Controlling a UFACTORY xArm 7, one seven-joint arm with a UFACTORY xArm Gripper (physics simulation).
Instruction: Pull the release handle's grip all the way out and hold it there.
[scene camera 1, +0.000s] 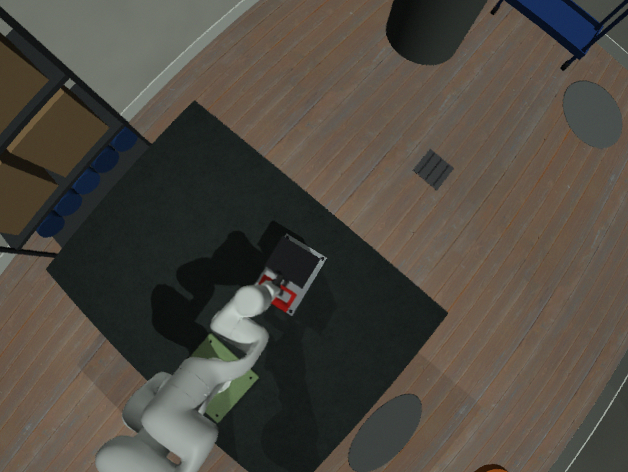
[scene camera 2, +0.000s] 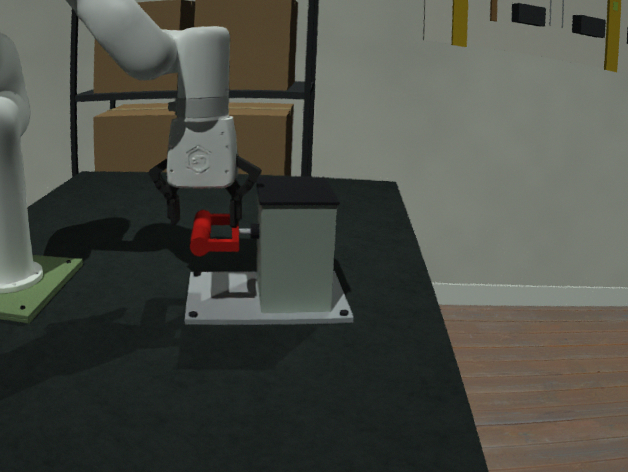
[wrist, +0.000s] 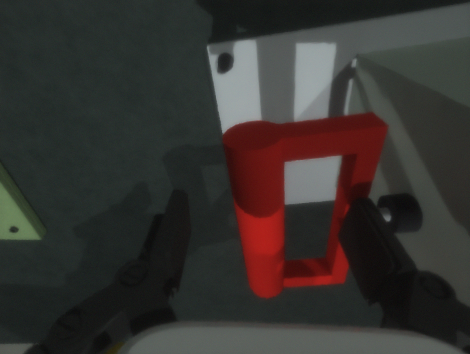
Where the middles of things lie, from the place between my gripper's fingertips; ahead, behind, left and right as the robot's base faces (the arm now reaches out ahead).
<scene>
My hand is 90 mm short of the base plate (scene camera 2: 214, 298), 20 mm to the left of it and 110 mm above it.
</scene>
